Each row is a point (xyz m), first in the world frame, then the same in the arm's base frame.
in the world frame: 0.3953 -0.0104 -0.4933
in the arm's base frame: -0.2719 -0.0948 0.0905
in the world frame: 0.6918 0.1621 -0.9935
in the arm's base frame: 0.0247 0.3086 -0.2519
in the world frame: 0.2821 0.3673 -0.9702
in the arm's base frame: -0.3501 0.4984 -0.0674
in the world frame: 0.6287 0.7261 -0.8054
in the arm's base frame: 0.0510 0.6605 0.2308
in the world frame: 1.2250 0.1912 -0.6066
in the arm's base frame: 0.5726 0.0579 0.0162
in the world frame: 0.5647 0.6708 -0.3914
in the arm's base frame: -0.0026 0.3806 0.5428
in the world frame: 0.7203 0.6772 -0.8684
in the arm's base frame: 0.1319 0.6493 0.1409
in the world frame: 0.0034 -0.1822 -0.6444
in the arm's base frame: -0.6904 -0.1096 -0.0844
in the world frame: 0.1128 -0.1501 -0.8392
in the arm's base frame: -0.5859 0.0197 -0.2370
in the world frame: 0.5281 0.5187 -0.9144
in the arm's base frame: -0.0828 0.5656 0.0355
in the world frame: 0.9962 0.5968 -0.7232
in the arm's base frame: 0.3994 0.4744 0.1804
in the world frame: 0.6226 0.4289 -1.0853
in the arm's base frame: -0.0095 0.5839 -0.1657
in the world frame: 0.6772 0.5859 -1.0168
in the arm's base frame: 0.0699 0.6659 -0.0267
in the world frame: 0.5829 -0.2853 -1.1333
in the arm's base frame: -0.1529 0.0386 -0.6084
